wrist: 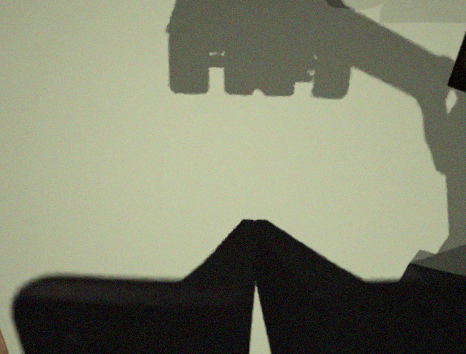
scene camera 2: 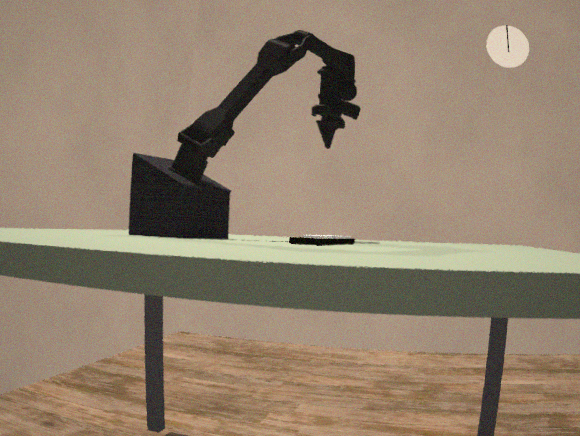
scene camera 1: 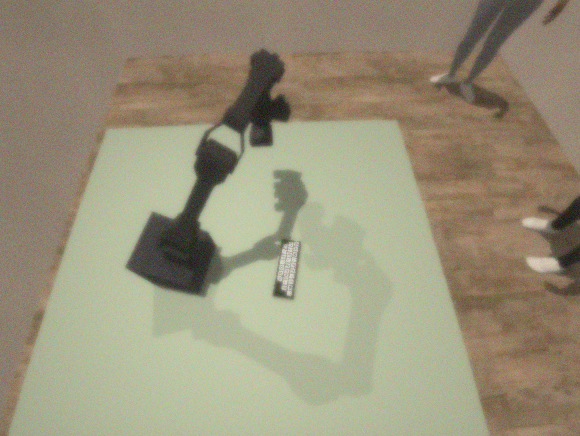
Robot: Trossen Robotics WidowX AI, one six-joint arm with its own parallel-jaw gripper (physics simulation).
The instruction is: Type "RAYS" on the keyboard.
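The keyboard, black with pale keys, lies flat on the green table, to the right of the arm's base in scene camera 1. A black corner of the keyboard shows at the right edge of the wrist view. The key letters are too small to read. My gripper is shut and empty, with its fingertips together. It points down, high above the table and well clear of the keyboard; in scene camera 1 it appears towards the table's far edge.
The arm's dark base block stands on the table. Shadows of the arm fall across the table and over one end of the keyboard. Legs of one person and feet of another show on the wooden floor. A round clock hangs on the wall.
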